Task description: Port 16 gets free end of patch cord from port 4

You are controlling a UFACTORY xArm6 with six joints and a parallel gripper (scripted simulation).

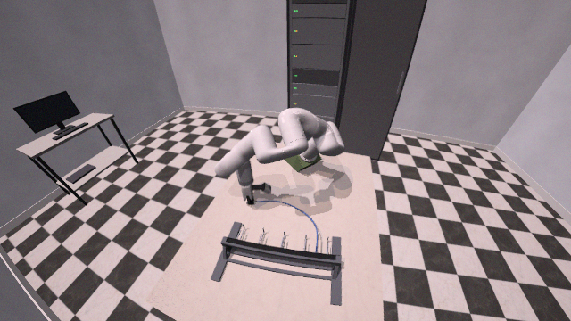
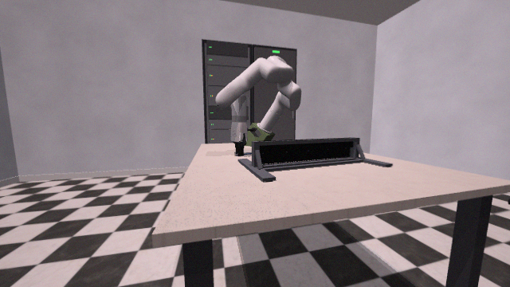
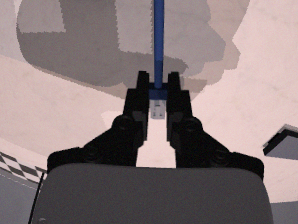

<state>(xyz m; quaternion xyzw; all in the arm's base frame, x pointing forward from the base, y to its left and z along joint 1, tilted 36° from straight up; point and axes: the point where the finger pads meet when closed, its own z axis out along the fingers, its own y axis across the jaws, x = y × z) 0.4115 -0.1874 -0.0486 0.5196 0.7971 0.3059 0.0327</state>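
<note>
Now: the free plug end 1 cm ahead of my hand, 1 cm to the right of it and 1 cm below it.
</note>
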